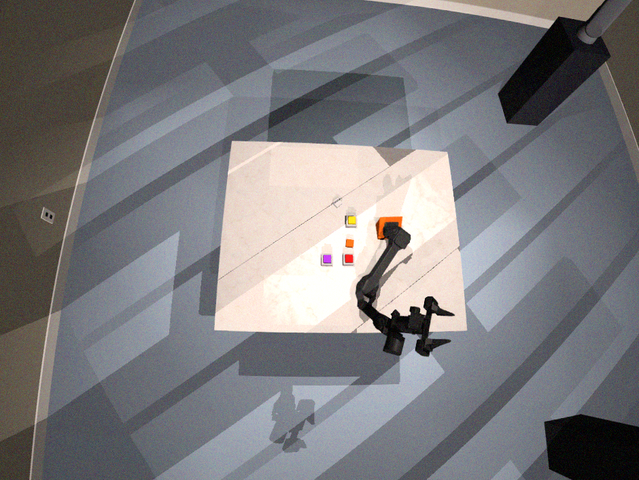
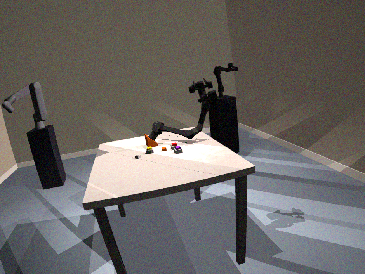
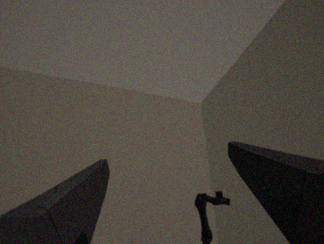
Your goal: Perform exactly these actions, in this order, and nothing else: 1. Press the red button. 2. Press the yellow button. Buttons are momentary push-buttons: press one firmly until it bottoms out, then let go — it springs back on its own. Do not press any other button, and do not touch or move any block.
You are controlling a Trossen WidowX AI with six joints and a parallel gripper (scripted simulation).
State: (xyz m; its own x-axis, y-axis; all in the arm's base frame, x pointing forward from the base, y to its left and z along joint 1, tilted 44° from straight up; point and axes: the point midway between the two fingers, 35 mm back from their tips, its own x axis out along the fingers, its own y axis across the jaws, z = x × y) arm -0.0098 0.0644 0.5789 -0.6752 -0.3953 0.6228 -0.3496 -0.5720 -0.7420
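Right now my gripper tip is 24 cm short of the red button, 33 cm to the left of it and 42 cm above it. Round my gripper tip: purple button 33 cm ahead, 33 cm to the right, 42 cm below; orange block 23 cm ahead, 40 cm to the right, 44 cm below; yellow button 21 cm ahead, 50 cm to the right, 42 cm below.
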